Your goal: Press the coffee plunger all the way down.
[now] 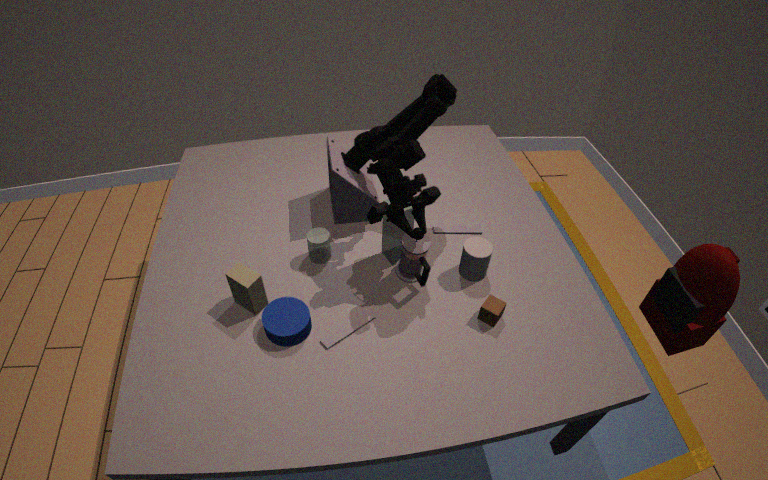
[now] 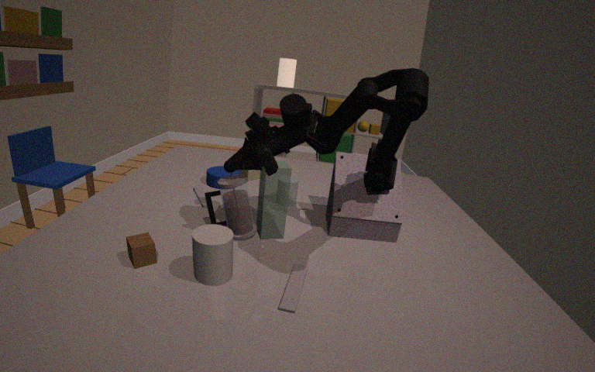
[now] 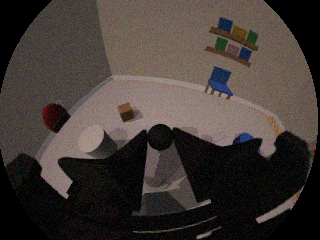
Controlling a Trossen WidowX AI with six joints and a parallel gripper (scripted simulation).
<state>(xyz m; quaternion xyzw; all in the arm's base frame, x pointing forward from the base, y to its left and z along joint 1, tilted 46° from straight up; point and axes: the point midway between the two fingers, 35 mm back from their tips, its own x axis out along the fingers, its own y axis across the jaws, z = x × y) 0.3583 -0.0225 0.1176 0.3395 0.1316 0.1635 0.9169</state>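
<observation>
My gripper tip is 9 cm above the glass coffee press and 1 cm past it. Round my gripper tip: brown cube 16 cm ahead, 15 cm to the left, 15 cm below; green block 11 cm behind, 8 cm below, 1 cm to the right; blue disc 35 cm to the right, 15 cm below, 5 cm ahead.
</observation>
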